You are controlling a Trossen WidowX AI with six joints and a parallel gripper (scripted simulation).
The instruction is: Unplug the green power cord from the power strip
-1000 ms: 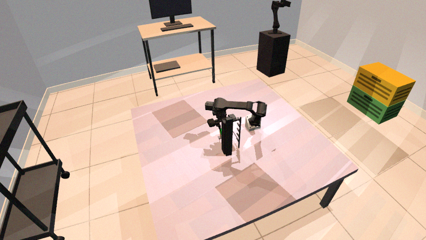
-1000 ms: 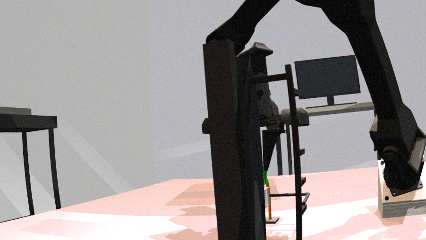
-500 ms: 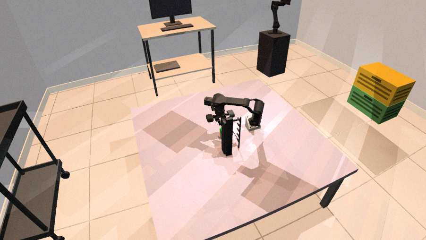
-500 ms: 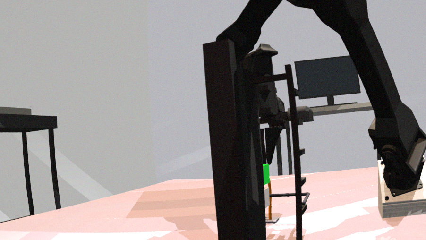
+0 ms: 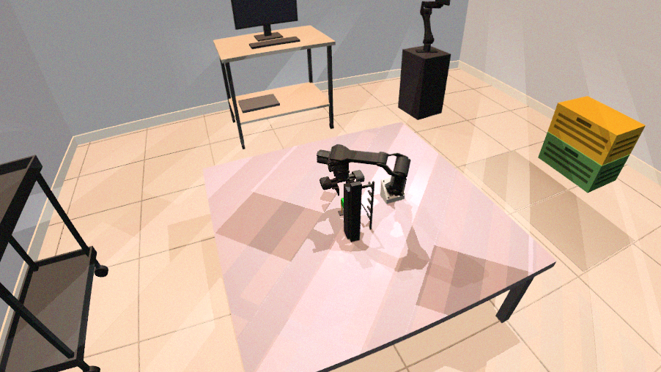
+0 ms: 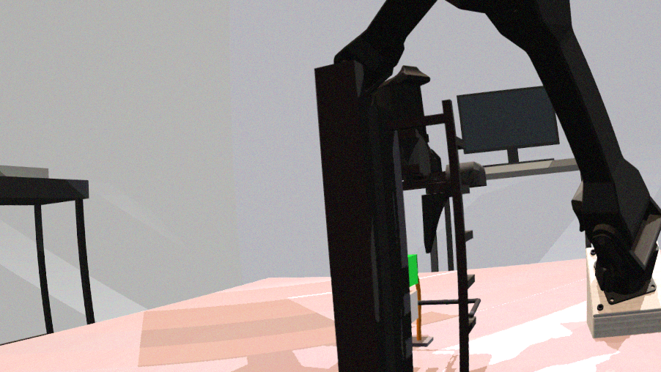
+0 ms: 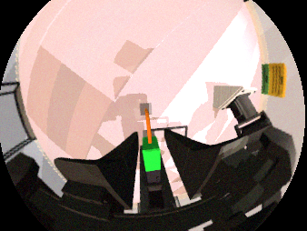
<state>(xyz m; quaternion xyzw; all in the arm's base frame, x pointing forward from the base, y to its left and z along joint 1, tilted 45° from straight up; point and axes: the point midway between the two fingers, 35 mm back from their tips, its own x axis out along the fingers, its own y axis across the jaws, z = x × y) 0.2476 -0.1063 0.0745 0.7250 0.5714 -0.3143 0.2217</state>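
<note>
Right now my gripper tip is 1 cm short of the green plug and 6 cm to the right of it.
</note>
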